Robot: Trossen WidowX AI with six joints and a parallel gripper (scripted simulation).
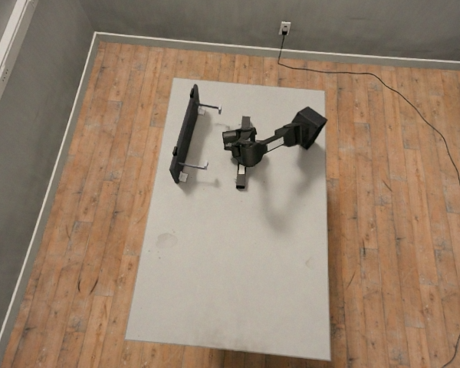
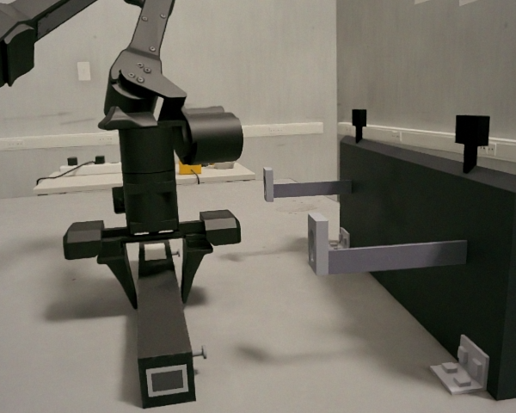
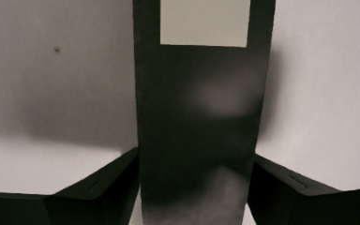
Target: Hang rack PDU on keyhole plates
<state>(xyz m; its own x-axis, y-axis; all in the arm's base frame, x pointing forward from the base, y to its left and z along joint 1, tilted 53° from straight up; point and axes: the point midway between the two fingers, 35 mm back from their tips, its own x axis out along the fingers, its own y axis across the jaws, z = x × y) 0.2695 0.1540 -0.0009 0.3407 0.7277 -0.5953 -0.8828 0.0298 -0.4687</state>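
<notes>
Right now the rack PDU is 1 cm ahead of my hand, 2 cm to the right of it and 1 cm below it. Round my hand: backboard 28 cm ahead, 6 cm to the left, 4 cm above.
</notes>
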